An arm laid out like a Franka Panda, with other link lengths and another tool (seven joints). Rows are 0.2 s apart.
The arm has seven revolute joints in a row. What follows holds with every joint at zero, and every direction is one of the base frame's. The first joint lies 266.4 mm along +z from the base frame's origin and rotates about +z. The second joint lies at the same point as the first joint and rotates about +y. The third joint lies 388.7 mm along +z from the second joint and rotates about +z. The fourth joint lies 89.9 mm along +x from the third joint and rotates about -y. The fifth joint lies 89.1 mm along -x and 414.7 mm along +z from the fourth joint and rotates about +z. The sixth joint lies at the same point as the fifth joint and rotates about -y. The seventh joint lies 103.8 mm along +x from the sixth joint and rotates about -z. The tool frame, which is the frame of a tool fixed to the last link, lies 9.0 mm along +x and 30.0 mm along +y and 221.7 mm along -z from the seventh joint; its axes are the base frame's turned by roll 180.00, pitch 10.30 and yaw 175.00 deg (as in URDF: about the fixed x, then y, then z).
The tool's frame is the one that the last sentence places.
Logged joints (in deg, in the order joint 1, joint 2, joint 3, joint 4, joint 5, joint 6, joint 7), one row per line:
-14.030, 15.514, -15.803, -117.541, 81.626, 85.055, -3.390
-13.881, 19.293, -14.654, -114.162, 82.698, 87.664, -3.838
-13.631, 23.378, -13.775, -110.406, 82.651, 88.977, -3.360
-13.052, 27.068, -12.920, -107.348, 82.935, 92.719, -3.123
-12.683, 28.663, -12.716, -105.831, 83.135, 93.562, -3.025
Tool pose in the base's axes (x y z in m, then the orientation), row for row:
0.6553, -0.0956, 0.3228, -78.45, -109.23, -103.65
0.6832, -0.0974, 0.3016, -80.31, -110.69, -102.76
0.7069, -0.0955, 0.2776, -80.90, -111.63, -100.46
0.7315, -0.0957, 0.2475, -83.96, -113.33, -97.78
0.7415, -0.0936, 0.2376, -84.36, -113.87, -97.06
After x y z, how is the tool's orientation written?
As a rotation vector, in degrees.
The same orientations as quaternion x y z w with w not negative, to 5 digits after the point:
-0.46021, -0.64077, -0.60804, 0.08897
-0.46806, -0.64511, -0.59890, 0.07794
-0.47266, -0.65220, -0.58694, 0.08209
-0.48791, -0.65858, -0.56822, 0.07305
-0.48987, -0.66123, -0.56361, 0.07179

